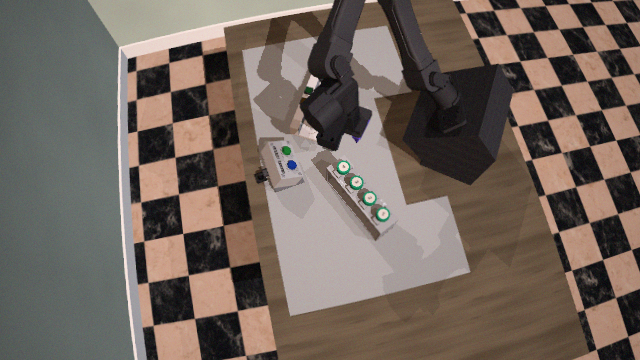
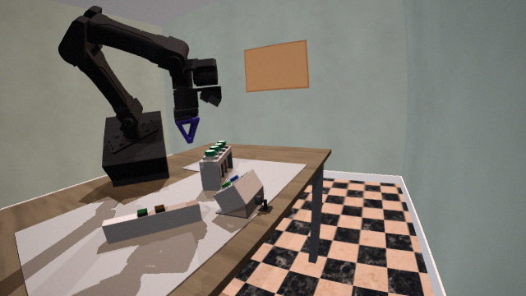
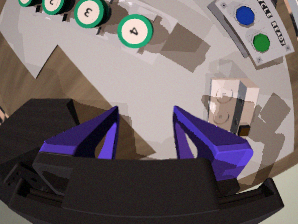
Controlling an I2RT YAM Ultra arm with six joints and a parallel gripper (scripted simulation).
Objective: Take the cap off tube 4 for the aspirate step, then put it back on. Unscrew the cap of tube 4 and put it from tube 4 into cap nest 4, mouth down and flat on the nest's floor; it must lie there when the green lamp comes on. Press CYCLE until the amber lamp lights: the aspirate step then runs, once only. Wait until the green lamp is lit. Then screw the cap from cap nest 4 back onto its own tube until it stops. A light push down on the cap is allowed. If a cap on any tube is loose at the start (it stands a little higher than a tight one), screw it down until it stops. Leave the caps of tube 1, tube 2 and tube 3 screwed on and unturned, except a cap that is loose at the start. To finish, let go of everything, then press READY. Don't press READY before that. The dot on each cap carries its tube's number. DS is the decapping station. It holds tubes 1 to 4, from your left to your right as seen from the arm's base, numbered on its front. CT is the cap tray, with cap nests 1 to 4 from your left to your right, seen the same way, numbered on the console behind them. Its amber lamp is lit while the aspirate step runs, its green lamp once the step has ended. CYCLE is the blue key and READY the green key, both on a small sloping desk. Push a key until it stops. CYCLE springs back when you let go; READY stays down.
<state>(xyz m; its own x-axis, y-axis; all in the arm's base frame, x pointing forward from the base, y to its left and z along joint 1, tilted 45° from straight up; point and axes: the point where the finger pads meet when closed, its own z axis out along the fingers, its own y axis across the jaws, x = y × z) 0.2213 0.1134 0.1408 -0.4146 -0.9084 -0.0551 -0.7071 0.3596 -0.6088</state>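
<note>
My hand is 110 mm to the right of the cap 3 and 50 mm above it. Round my hand: cap 2: 150 mm to the left, 60 mm below, 30 mm behind; then green ready key: 160 mm ahead, 100 mm below, 30 mm to the right; then blue cycle key: 150 mm ahead, 100 mm below, 10 mm to the left.
</note>
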